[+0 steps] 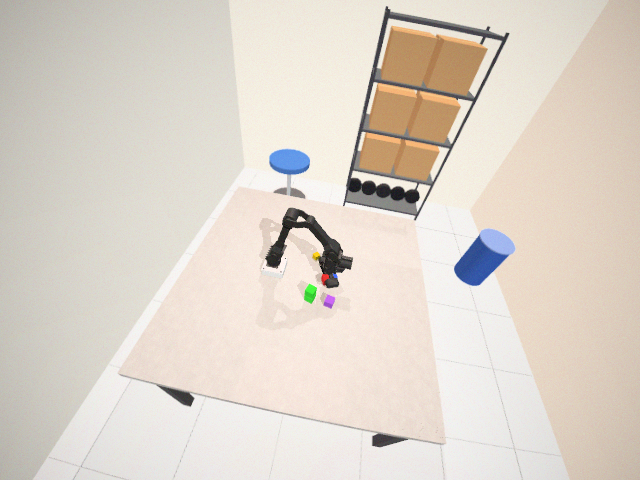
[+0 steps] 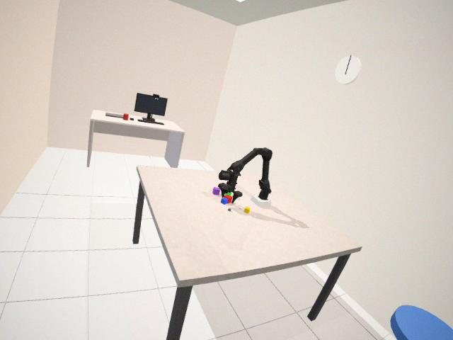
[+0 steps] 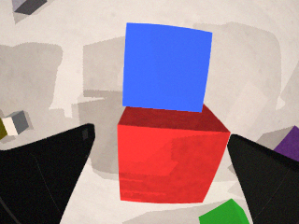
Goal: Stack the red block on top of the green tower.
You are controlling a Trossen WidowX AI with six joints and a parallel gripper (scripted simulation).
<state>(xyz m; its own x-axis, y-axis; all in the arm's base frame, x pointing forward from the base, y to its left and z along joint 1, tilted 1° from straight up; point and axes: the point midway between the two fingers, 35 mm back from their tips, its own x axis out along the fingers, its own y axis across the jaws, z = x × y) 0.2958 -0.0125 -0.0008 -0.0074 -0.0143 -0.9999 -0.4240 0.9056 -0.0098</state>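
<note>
My gripper tip is 10 mm below the red block. From my gripper tip the other things lie so: blue block 40 mm ahead, 20 mm to the left, 10 mm above; small grey block 130 mm to the left, 40 mm ahead; purple block 130 mm to the right, 40 mm ahead, 10 mm above.
</note>
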